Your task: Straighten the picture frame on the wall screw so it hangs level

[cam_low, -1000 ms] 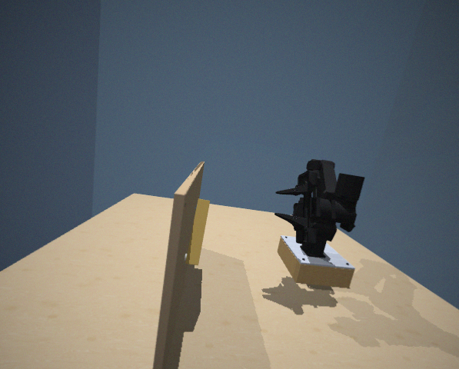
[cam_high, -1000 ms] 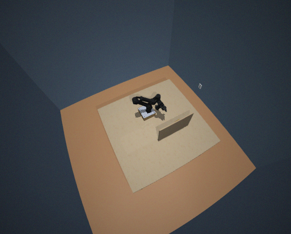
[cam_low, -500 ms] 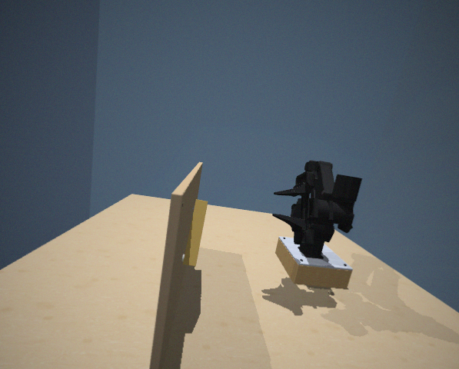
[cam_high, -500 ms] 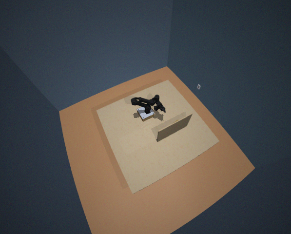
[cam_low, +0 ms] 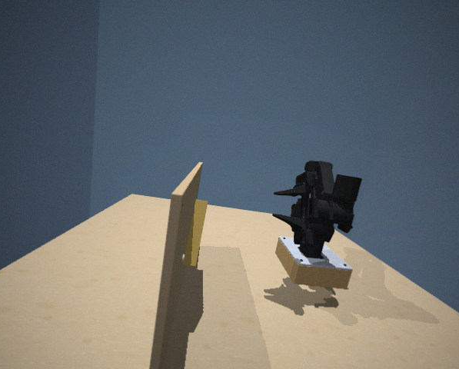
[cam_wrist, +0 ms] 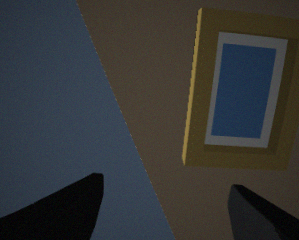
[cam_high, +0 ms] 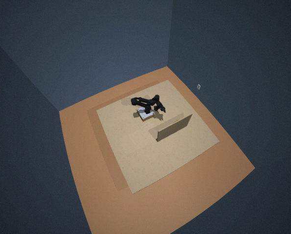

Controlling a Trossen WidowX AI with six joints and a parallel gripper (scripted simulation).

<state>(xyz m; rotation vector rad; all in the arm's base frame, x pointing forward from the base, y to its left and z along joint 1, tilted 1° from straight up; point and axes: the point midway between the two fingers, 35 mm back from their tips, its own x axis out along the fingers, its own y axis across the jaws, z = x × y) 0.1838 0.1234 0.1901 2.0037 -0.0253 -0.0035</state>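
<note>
My gripper tip is now 190 mm short of the picture frame, 20 mm to the right of it and 90 mm above it. The rest, counted from my gripper tip: wooden wall panel: 200 mm ahead, 10 mm to the left, 100 mm below.
</note>
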